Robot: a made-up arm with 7 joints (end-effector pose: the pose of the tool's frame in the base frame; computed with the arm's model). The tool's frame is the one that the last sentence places.
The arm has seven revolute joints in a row. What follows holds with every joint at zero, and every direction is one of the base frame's.
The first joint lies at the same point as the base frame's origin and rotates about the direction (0, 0.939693, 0.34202), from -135.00 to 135.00 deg.
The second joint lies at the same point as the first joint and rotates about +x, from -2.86 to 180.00 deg.
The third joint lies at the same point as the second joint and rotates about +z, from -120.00 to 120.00 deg.
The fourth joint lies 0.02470 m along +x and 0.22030 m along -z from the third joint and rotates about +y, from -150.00 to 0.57 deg.
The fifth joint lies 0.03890 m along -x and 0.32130 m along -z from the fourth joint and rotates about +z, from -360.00 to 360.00 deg.
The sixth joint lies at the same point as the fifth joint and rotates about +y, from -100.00 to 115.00 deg.
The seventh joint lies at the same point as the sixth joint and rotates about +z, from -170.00 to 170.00 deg.
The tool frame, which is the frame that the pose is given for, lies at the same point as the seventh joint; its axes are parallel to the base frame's.
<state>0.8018 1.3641 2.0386 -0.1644 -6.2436 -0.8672 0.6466</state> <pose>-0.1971 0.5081 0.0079 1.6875 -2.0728 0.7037</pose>
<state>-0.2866 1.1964 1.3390 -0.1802 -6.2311 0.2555 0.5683</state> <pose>0.1023 0.5158 -0.1436 0.4439 -1.2738 1.7707</pose>
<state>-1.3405 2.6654 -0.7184 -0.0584 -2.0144 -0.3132 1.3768</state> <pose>-0.3559 0.3473 0.2190 1.7517 0.3425 0.6233</pose>
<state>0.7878 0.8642 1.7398 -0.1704 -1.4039 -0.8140 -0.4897</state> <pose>-0.3261 0.3922 -0.1922 1.0649 0.1959 -0.7241</pose>
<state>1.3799 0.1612 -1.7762 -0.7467 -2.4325 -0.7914 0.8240</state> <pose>-0.4352 -0.2649 -0.1385 -2.3567 -0.4380 -1.8978</pose>
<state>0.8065 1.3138 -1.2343 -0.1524 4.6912 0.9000 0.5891</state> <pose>-0.2352 0.4849 -0.0805 0.7199 1.4238 -2.6512</pose>
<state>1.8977 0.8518 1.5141 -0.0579 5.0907 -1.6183 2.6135</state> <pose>-0.4489 0.1977 0.2337 0.4841 -0.5256 1.9540</pose>
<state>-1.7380 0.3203 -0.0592 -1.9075 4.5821 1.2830 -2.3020</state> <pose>0.0915 -0.1463 0.3304 2.1205 0.4153 0.0984</pose>
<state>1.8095 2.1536 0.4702 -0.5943 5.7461 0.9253 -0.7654</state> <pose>0.1519 0.5144 -0.0204 -1.3272 -2.2637 1.4383</pose>
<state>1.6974 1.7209 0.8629 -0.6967 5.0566 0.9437 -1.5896</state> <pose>0.0356 0.5279 0.0471 -0.1601 -2.4183 0.8724</pose>
